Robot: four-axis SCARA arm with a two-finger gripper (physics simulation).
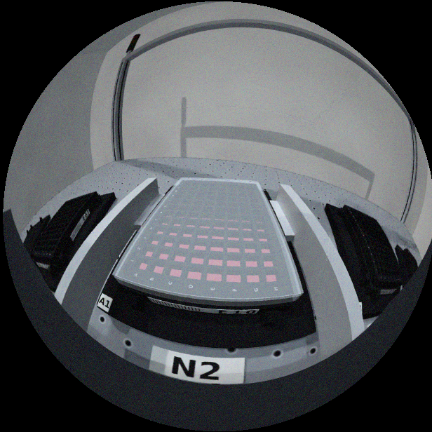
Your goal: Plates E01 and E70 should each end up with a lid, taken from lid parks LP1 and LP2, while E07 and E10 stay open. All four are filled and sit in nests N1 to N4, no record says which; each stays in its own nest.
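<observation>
My gripper point(216, 189) is shut on a clear lid point(207, 294), with one finger pad at each long side. The lid lies level over a dark plate with pink-filled wells, whose front label point(238, 311) reads E10. That plate sits in the nest marked N2 point(196, 369), with an A1 tag at its left front corner. The lid is at or very close to the plate's top; whether it rests fully on it I cannot tell. Lid parks LP1 and LP2 do not show.
A black plate point(65, 227) stands beyond the left finger, its side label small and blurred, perhaps E07. Another black plate point(367, 240) stands beyond the right finger. Further dark items show at both outer edges. The perforated deck point(135, 172) extends behind, with a pale wall beyond.
</observation>
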